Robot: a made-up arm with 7 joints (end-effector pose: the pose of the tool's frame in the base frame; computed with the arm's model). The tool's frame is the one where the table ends.
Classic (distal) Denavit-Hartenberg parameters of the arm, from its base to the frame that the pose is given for. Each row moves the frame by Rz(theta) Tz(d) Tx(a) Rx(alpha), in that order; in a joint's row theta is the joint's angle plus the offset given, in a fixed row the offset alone. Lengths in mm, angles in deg.
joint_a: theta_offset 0  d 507  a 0  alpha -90
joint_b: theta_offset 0  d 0  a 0  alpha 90
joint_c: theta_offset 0  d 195  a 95  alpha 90
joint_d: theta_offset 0  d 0  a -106  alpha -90
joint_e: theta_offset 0  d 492  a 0  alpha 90
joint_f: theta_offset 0  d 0  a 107  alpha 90
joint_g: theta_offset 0  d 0  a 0  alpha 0
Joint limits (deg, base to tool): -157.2..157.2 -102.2..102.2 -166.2..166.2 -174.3..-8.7 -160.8..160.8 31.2..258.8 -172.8..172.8
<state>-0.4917 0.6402 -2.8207 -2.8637 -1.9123 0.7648 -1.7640</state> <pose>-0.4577 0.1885 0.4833 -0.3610 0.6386 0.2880</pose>
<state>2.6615 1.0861 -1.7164 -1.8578 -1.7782 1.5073 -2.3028</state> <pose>0.2631 0.6424 0.6625 0.0713 0.3260 -1.5310</pose>
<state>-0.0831 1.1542 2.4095 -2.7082 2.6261 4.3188 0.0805</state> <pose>-0.1931 0.2484 0.6614 2.9184 -0.7199 -0.4984</pose>
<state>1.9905 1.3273 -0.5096 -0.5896 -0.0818 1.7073 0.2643</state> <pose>-0.1834 0.8004 0.4121 1.8795 1.8704 0.5635</pose>
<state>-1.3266 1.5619 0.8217 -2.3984 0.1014 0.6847 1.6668</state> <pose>0.3065 0.2807 0.1770 1.0305 0.2949 -2.6231</pose>
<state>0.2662 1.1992 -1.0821 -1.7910 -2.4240 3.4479 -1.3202</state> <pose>0.3413 -0.3777 0.2559 0.5951 -2.6912 1.1204</pose>
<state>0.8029 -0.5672 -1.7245 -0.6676 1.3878 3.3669 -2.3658</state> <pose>-0.1314 -0.5213 0.9687 0.7967 -0.7872 1.2149</pose>
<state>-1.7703 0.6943 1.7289 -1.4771 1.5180 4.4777 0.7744</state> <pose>0.4246 -0.2677 0.7986 0.9856 2.0911 -0.9707</pose>
